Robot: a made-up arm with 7 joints. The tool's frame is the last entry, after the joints.
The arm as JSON. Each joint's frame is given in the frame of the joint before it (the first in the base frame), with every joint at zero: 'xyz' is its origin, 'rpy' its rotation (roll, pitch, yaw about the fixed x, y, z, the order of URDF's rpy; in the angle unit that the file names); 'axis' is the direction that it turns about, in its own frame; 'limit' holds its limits. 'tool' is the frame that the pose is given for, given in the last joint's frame.
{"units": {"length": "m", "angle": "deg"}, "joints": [
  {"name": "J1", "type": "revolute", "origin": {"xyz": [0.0, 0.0, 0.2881], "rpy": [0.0, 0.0, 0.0]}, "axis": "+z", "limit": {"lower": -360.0, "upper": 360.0}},
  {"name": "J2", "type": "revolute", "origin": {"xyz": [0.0, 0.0, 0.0], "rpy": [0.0, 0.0, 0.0]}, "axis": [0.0, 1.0, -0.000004], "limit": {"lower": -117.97, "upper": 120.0}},
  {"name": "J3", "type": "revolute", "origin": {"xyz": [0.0, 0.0, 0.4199], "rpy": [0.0, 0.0, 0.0]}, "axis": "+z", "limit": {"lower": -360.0, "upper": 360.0}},
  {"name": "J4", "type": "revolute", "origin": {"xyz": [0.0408, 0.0, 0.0], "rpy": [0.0, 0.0, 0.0]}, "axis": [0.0, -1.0, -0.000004], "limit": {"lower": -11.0, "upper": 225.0}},
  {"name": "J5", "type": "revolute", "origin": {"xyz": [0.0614, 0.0, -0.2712], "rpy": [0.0, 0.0, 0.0]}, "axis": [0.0, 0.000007, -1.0], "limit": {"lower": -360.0, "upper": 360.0}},
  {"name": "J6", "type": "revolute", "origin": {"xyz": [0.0, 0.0, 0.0], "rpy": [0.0, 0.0, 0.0]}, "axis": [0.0, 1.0, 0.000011], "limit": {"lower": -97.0, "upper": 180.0}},
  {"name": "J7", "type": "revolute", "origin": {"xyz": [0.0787, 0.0, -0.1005], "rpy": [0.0, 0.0, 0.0]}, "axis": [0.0, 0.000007, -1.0], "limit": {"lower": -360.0, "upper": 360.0}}
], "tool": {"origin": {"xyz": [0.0, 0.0, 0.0], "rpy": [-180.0, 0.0, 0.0]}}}
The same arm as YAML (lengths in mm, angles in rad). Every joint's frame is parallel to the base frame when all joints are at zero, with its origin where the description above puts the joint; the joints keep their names.
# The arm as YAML. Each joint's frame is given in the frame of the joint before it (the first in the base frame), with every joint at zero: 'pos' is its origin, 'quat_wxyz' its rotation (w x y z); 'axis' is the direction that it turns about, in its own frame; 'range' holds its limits. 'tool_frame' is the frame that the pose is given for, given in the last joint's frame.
length_unit: mm
angle_unit: rad
joints:
  - joint: J1
    pos: [0.0, 0.0, 288.1]
    quat_wxyz: [1.0, 0.0, 0.0, 0.0]
    axis: [0.0, 0.0, 1.0]
    range: [-6.2832, 6.2832]
  - joint: J2
    pos: [0.0, 0.0, 0.0]
    quat_wxyz: [1.0, 0.0, 0.0, 0.0]
    axis: [0.0, 1.0, 0.0]
    range: [-2.059, 2.0944]
  - joint: J3
    pos: [0.0, 0.0, 419.9]
    quat_wxyz: [1.0, 0.0, 0.0, 0.0]
    axis: [0.0, 0.0, 1.0]
    range: [-6.2832, 6.2832]
  - joint: J4
    pos: [40.8, 0.0, 0.0]
    quat_wxyz: [1.0, 0.0, 0.0, 0.0]
    axis: [0.0, -1.0, 0.0]
    range: [-0.192, 3.927]
  - joint: J5
    pos: [61.4, 0.0, -271.2]
    quat_wxyz: [1.0, 0.0, 0.0, 0.0]
    axis: [0.0, 0.0, -1.0]
    range: [-6.2832, 6.2832]
  - joint: J6
    pos: [0.0, 0.0, 0.0]
    quat_wxyz: [1.0, 0.0, 0.0, 0.0]
    axis: [0.0, 1.0, 0.0]
    range: [-1.693, 3.1416]
  - joint: J7
    pos: [78.7, 0.0, -100.5]
    quat_wxyz: [1.0, 0.0, 0.0, 0.0]
    axis: [0.0, 0.0, -1.0]
    range: [-6.2832, 6.2832]
tool_frame:
  pos: [0.0, 0.0, 0.0]
  quat_wxyz: [0.0, 1.0, 0.0, 0.0]

